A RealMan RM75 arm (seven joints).
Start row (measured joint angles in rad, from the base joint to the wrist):
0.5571 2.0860 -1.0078 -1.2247 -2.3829 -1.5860 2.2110
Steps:
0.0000 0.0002 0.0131 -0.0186 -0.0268 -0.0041 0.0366
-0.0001 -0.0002 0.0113 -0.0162 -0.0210 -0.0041 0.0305
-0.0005 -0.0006 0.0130 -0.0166 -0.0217 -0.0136 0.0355
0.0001 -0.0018 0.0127 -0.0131 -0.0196 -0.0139 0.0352
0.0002 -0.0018 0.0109 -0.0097 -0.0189 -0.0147 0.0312
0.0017 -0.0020 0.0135 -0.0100 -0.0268 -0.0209 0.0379
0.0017 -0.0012 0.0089 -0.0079 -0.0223 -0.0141 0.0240
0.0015 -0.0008 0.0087 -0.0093 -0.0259 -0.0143 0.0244
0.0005 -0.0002 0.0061 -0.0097 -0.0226 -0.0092 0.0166
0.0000 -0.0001 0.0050 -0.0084 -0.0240 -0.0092 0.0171
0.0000 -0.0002 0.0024 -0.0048 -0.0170 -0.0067 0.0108
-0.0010 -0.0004 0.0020 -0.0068 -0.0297 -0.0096 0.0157
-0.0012 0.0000 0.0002 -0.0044 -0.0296 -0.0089 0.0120
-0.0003 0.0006 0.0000 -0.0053 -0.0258 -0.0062 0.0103
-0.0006 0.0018 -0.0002 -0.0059 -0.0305 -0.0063 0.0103
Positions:
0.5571 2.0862 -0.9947 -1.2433 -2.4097 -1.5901 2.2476
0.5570 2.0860 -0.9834 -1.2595 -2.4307 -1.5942 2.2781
0.5565 2.0854 -0.9704 -1.2761 -2.4524 -1.6078 2.3136
0.5566 2.0836 -0.9577 -1.2892 -2.4720 -1.6217 2.3488
0.5568 2.0818 -0.9468 -1.2989 -2.4909 -1.6364 2.3800
0.5585 2.0798 -0.9333 -1.3089 -2.5177 -1.6573 2.4179
0.5602 2.0786 -0.9244 -1.3168 -2.5400 -1.6714 2.4419
0.5617 2.0778 -0.9157 -1.3261 -2.5659 -1.6857 2.4663
0.5622 2.0776 -0.9096 -1.3358 -2.5885 -1.6949 2.4829
0.5622 2.0775 -0.9046 -1.3442 -2.6125 -1.7041 2.5000
0.5622 2.0773 -0.9022 -1.3490 -2.6295 -1.7108 2.5108
0.5612 2.0769 -0.9002 -1.3558 -2.6592 -1.7204 2.5265
0.5600 2.0769 -0.9000 -1.3602 -2.6888 -1.7293 2.5385
0.5597 2.0775 -0.9000 -1.3655 -2.7146 -1.7355 2.5488
0.5591 2.0793 -0.9002 -1.3714 -2.7451 -1.7418 2.5591

